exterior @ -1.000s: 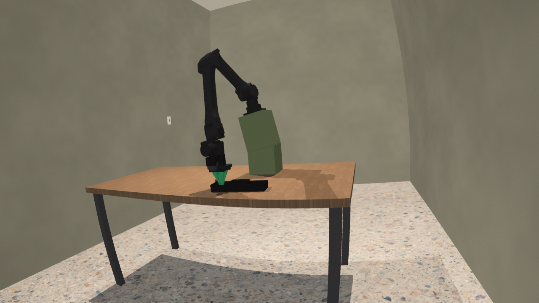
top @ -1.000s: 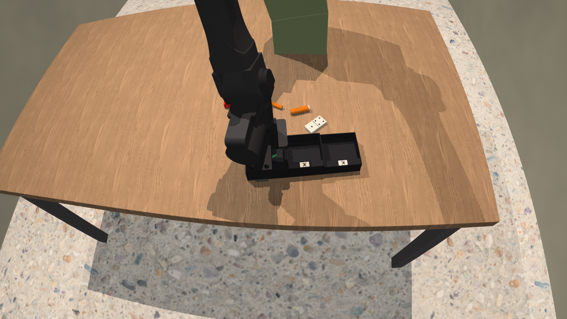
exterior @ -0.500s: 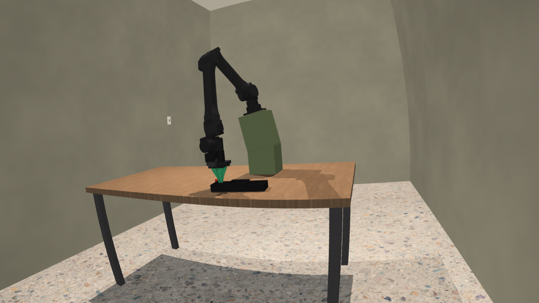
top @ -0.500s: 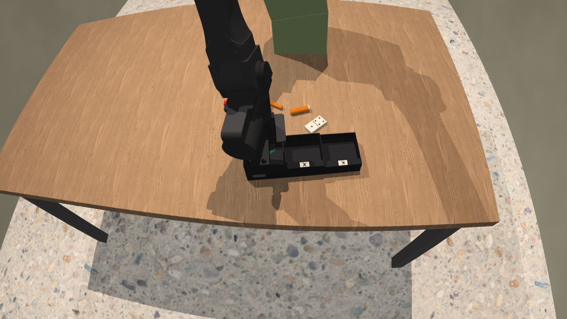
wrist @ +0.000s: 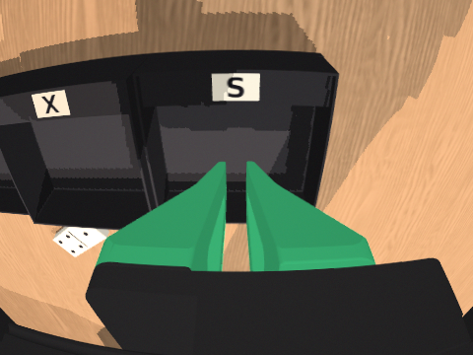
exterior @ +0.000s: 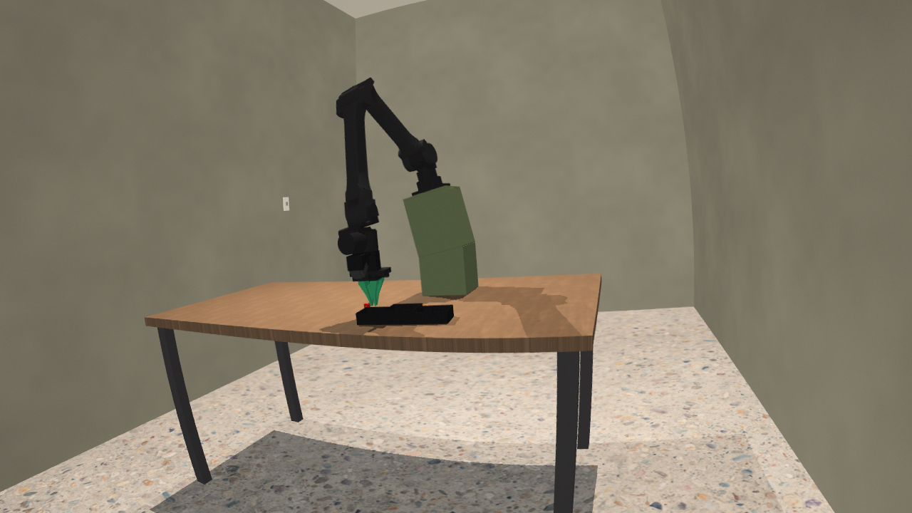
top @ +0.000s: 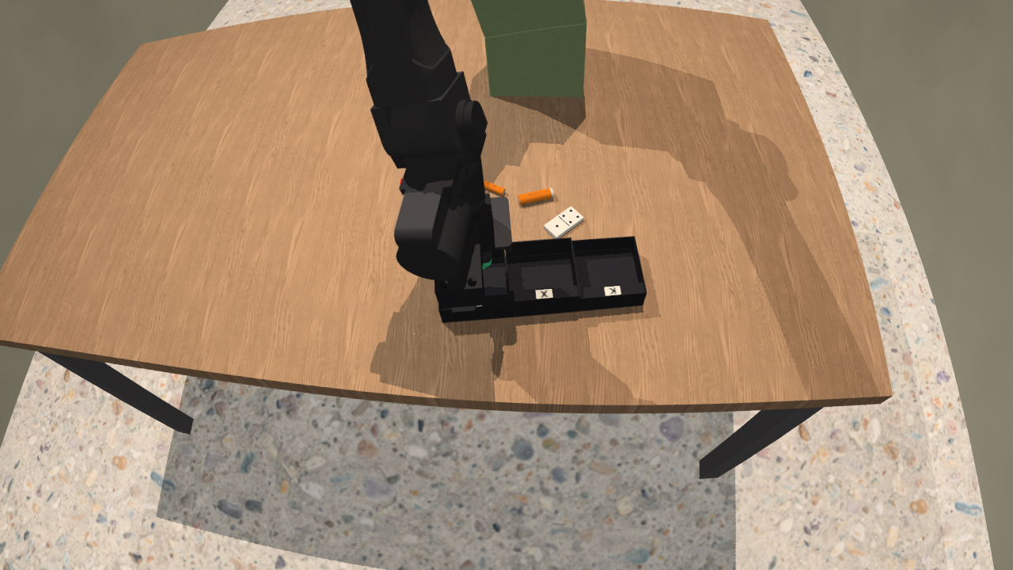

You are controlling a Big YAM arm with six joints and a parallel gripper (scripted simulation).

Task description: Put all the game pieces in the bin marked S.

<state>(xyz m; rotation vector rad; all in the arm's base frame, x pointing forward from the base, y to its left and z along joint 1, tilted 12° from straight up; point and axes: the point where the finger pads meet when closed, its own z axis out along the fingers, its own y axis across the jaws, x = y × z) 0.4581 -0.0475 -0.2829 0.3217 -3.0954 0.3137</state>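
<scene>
Right now my hand is 80 mm to the right of the black bin marked S, 30 mm above it and 20 mm past it. From my hand the other things lie so: white domino: 120 mm behind, 100 mm to the left, 50 mm below; then orange cylinder: 170 mm behind, 50 mm below; then grey-white sharpener: 90 mm behind, 50 mm to the right, 40 mm below.
</scene>
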